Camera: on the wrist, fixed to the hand. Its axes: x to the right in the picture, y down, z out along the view.
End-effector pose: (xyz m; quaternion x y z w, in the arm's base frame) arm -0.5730 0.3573 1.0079 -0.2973 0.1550 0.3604 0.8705
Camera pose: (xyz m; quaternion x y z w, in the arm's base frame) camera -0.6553 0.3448 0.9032 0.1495 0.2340 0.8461 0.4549
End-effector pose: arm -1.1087 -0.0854 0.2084 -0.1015 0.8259 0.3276 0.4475
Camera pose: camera -1.2078 -0.0738 0.2975 0.6334 0.6342 0.3616 0.2565
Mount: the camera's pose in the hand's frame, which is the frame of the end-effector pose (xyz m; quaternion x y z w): -0.0130 0.0947 -0.0936 0.2186 -0.1722 0.6653 0.6927
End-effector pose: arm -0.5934 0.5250 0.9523 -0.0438 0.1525 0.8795 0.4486
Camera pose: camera -0.6673 0.4339 0.8879 -0.3207 -0.2498 -0.8820 0.2386
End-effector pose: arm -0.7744 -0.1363 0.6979 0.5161 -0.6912 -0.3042 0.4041
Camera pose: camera -0.7352 -0.0974 0.8198 -0.0664 -0.9583 0.1204 0.2505
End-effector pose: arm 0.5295 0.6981 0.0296 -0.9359 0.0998 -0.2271 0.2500
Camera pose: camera 0.4667 0.5815 0.0484 -0.5664 0.5991 0.1484 0.5461
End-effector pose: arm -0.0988 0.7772 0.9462 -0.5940 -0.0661 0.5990 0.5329
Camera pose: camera -0.0822 0.6759 0.8604 -0.2358 0.3886 0.8863 0.0891
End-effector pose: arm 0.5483 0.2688 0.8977 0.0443 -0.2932 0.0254 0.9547
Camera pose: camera 0.5827 0.3720 0.8199 0.0487 -0.3914 0.7092 0.5843
